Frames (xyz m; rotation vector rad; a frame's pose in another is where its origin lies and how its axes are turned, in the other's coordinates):
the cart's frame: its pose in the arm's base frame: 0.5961 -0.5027 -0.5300 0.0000 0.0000 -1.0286
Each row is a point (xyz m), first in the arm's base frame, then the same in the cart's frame.
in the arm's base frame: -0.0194 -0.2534 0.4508
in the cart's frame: -0.5312 -0.3986 0.9808
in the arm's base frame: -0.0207 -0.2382 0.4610
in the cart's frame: -0.5448 -0.3919 0.9910
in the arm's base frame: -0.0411 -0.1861 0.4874
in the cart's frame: -0.6000 -0.3824 1.0174
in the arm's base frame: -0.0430 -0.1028 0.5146
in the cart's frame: -0.6723 -0.3411 1.0446
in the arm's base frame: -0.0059 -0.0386 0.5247
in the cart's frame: -0.7082 -0.2762 1.0547
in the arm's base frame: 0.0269 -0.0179 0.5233
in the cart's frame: -0.7090 -0.2374 1.0533
